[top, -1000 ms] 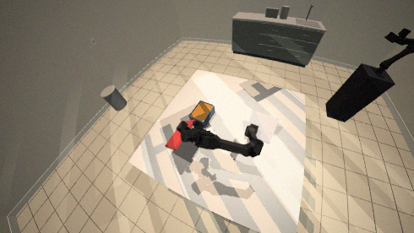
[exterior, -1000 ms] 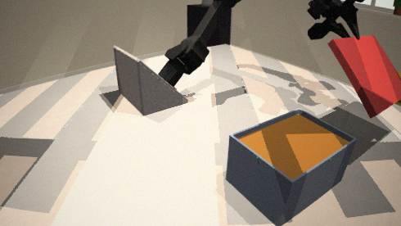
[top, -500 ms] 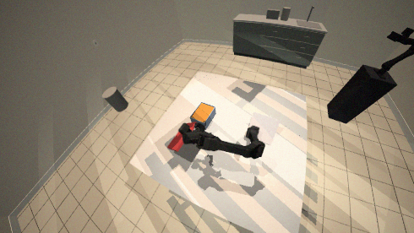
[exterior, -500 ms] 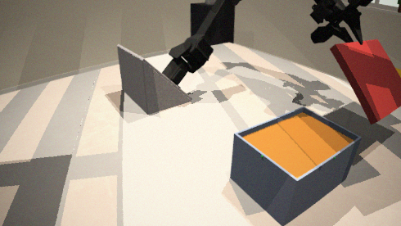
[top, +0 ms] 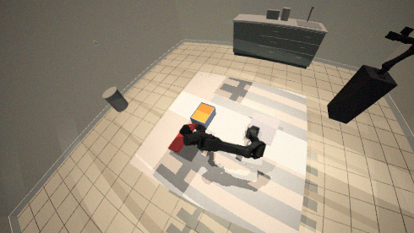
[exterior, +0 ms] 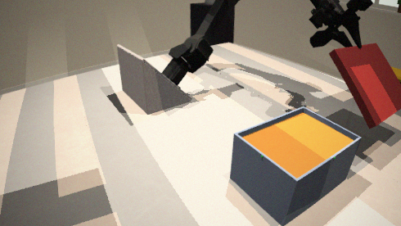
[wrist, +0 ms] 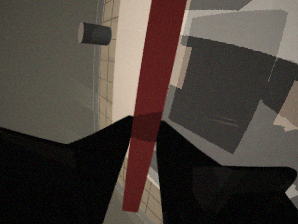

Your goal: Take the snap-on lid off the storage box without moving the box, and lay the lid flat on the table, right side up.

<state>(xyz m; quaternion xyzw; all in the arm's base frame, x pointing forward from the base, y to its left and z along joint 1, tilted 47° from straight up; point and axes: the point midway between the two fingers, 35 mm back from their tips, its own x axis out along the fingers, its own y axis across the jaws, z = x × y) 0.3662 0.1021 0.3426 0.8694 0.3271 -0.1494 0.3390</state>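
Right now the lid is 6 cm ahead of my gripper tip and 5 cm below it. Also, from my gripper tip: storage box (29 cm to the right, 16 cm below, 6 cm ahead).
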